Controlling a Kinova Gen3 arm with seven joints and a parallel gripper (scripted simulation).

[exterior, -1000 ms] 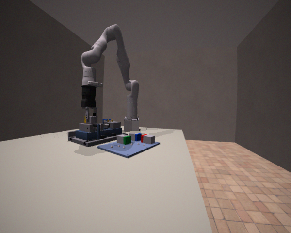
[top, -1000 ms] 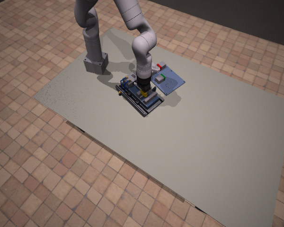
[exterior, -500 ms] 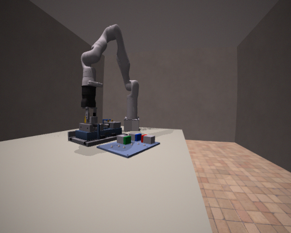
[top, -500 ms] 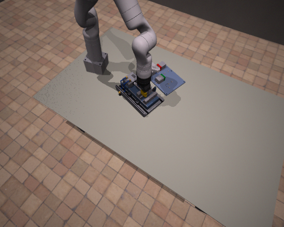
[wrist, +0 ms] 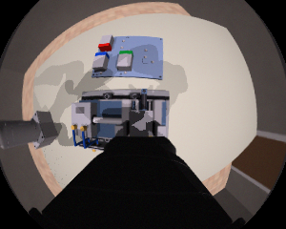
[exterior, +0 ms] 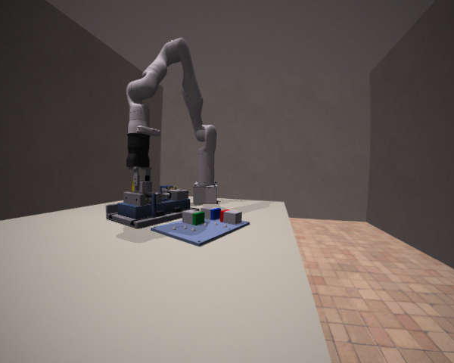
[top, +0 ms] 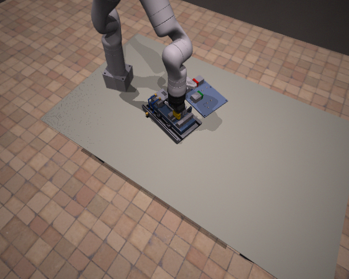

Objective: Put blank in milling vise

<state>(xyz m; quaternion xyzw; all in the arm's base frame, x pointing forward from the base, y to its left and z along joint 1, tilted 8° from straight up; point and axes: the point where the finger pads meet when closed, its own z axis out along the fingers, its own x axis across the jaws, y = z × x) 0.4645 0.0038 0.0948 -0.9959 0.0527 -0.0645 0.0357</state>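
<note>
My gripper is now 20 mm above the yellow-ended blank. Also, from my hand: green-ended blank (200 mm to the left, 110 mm below, 30 mm behind); then fixed jaw (60 mm below, 40 mm ahead); then milling vise (100 mm below, 60 mm behind, 10 mm to the left).
</note>
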